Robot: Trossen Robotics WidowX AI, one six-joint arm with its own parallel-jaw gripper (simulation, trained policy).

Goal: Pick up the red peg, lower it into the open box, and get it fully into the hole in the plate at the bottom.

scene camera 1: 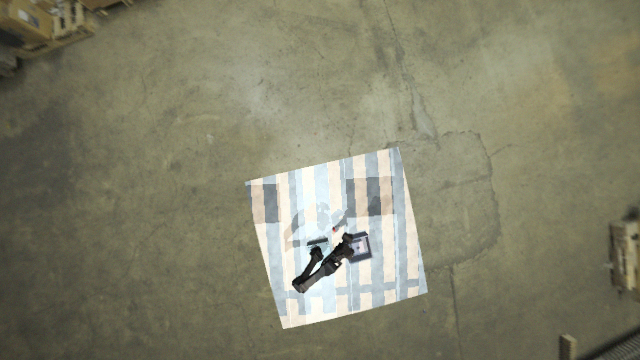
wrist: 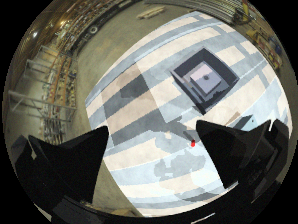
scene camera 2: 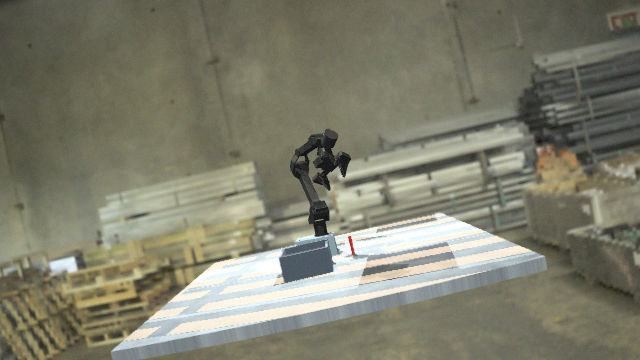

Labels:
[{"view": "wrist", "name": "my gripper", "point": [153, 128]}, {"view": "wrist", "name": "dark grey box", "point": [181, 73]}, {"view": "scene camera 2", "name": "my gripper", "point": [336, 183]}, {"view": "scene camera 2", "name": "dark grey box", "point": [315, 258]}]

